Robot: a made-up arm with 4 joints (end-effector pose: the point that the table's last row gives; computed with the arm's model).
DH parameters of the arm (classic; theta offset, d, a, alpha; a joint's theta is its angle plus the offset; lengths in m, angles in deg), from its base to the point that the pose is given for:
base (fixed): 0 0.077 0 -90
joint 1: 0 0.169 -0.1 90
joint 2: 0 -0.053 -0.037 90
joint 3: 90 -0.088 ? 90
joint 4: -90 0.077 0.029 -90
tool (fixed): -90 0.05 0 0
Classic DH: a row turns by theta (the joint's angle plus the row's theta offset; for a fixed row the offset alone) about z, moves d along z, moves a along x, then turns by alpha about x.
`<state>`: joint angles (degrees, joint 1 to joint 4).
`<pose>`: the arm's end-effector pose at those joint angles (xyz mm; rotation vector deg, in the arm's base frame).
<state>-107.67 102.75 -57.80 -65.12</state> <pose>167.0 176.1 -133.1 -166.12 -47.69 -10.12</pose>
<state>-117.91 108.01 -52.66 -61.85</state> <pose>194.7 168.0 -106.1 -169.19 -54.72 -18.92</pose>
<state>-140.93 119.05 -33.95 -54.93</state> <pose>230.5 147.7 -43.1 150.40 63.19 25.62</pose>
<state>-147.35 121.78 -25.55 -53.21</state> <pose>233.0 140.1 -28.6 143.47 65.49 23.00</pose>
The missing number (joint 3, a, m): 0.048
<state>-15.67 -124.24 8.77 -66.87</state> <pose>1.8 60.0 76.7 -29.92 58.20 -114.06</pose>
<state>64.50 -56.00 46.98 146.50</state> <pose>-13.6 189.9 148.5 95.24 -28.20 -26.97</pose>
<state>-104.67 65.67 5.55 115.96</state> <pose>22.5 213.0 -34.3 25.01 -8.91 102.19</pose>
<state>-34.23 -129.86 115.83 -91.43</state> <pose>45.5 147.5 118.3 73.06 -30.47 114.70</pose>
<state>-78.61 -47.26 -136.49 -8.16</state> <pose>164.7 274.0 14.8 39.45 52.77 18.51</pose>
